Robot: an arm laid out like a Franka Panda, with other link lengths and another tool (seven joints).
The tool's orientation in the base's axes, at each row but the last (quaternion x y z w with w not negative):
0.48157 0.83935 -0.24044 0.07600
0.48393 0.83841 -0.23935 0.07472
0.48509 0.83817 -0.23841 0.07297
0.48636 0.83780 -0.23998 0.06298
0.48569 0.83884 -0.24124 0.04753
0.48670 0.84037 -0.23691 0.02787
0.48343 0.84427 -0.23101 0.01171
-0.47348 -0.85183 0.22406 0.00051
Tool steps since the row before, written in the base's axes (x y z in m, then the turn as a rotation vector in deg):
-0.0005 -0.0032 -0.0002 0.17 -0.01 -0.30
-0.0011 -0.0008 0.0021 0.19 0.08 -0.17
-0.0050 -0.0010 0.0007 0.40 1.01 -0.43
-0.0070 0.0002 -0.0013 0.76 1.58 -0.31
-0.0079 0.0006 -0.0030 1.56 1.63 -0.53
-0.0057 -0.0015 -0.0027 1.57 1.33 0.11
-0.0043 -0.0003 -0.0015 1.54 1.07 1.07
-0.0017 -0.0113 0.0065 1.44 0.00 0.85
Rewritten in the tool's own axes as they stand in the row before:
-0.0021 -0.0017 0.0018 0.01 0.24 0.25
-0.0008 -0.0020 -0.0013 0.02 0.25 0.09
0.0016 -0.0049 0.0004 0.73 0.90 -0.14
0.0042 -0.0054 0.0019 0.95 1.40 -0.56
0.0056 -0.0053 0.0036 0.64 2.17 -0.51
0.0025 -0.0044 0.0041 0.22 1.81 -0.95
0.0024 -0.0031 0.0023 -0.21 1.32 -1.70
-0.0096 -0.0090 -0.0012 -0.97 0.84 -1.07

